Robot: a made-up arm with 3 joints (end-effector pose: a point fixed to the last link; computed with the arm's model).
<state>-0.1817 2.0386 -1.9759</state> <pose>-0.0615 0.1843 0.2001 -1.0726 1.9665 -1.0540</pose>
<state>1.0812 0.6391 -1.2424</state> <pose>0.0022 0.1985 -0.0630 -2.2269 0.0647 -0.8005</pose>
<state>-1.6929 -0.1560 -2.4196</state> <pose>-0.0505 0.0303 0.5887 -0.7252 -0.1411 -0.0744</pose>
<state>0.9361 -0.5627 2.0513</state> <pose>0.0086 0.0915 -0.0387 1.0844 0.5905 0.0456</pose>
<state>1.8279 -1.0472 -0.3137</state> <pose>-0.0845 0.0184 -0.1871 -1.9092 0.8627 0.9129</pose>
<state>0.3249 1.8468 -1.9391</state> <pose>-0.0396 0.1747 0.1106 -1.4818 1.5636 -1.4972</pose>
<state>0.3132 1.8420 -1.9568</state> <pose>-0.0396 0.1756 0.1105 -1.4892 1.5832 -1.4720</pose>
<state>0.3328 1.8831 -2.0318</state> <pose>-0.0463 0.1689 0.0999 -1.5041 1.6765 -1.4743</pose>
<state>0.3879 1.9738 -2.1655</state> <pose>-0.0617 0.1545 0.0786 -1.5076 1.8507 -1.5027</pose>
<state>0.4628 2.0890 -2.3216</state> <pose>-0.0827 0.1373 0.0537 -1.4705 2.0610 -1.5390</pose>
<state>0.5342 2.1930 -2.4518</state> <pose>-0.1021 0.1230 0.0327 -1.3990 2.2373 -1.5703</pose>
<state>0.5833 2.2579 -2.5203</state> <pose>-0.1134 0.1141 0.0204 -1.3362 2.3281 -1.6006</pose>
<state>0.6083 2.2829 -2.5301</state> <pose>-0.1166 0.1096 0.0167 -1.3072 2.3405 -1.6354</pose>
